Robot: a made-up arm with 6 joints.
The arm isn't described. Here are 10 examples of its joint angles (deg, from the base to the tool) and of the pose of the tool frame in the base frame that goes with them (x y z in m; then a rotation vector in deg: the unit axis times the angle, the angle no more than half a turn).
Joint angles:
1: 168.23 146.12 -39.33 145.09 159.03 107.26
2: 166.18 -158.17 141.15 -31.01 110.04 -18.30
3: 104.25 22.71 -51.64 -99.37 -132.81 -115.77
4: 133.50 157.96 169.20 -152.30 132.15 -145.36
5: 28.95 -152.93 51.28 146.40 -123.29 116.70
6: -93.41 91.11 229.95 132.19 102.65 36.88
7: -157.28 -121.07 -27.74 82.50 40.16 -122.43
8: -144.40 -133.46 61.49 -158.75 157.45 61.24
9: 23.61 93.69 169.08 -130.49 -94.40 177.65
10: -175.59 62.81 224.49 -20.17 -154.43 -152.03
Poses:
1: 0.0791 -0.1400 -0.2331 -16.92 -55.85 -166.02
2: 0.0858 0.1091 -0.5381 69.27 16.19 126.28
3: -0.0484 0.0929 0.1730 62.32 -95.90 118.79
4: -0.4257 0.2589 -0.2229 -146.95 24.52 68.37
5: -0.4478 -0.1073 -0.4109 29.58 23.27 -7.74
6: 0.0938 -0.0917 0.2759 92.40 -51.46 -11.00
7: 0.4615 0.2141 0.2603 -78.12 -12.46 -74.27
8: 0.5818 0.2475 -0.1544 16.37 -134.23 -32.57
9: 0.5026 0.3242 0.4118 -37.57 -166.92 17.95
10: -0.0766 0.1330 0.4865 14.23 -155.19 -66.70
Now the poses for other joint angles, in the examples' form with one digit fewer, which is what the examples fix.
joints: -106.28 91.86 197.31 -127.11 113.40 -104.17
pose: -0.035 -0.436 0.483 -2.1 83.0 -127.2
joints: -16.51 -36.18 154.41 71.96 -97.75 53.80
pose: -0.520 0.106 0.280 15.5 -51.1 -87.9
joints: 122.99 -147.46 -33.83 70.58 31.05 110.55
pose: 0.299 -0.370 0.055 -13.2 -59.6 -77.9
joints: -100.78 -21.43 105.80 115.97 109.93 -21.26
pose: 0.147 0.428 0.704 157.6 -62.0 -8.1
